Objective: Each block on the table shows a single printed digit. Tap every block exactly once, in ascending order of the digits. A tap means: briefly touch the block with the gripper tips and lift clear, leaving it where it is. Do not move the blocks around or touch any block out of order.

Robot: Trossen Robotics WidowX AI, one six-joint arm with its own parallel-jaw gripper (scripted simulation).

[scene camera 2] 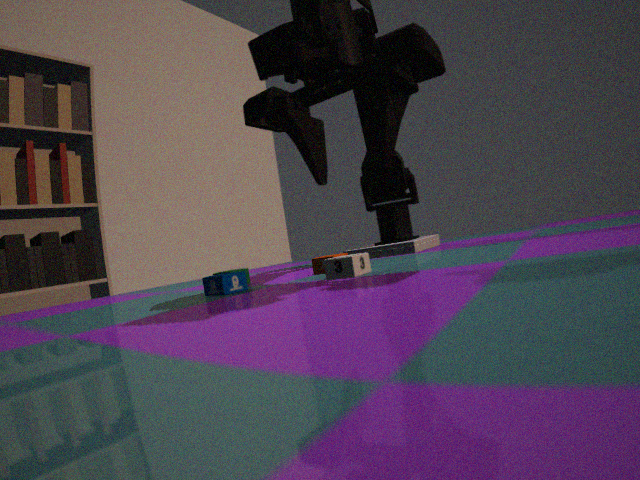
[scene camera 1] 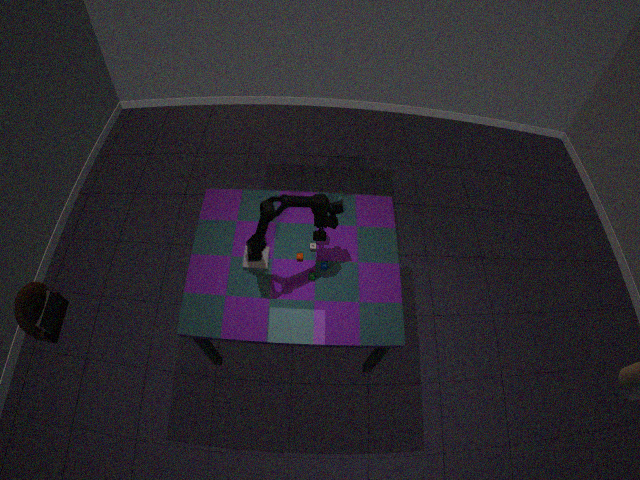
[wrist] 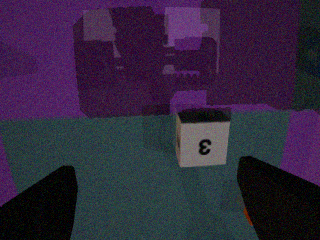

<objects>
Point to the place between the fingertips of my gripper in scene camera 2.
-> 352,176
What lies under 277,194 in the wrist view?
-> My gripper.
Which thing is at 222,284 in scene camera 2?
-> A blue block.
</objects>
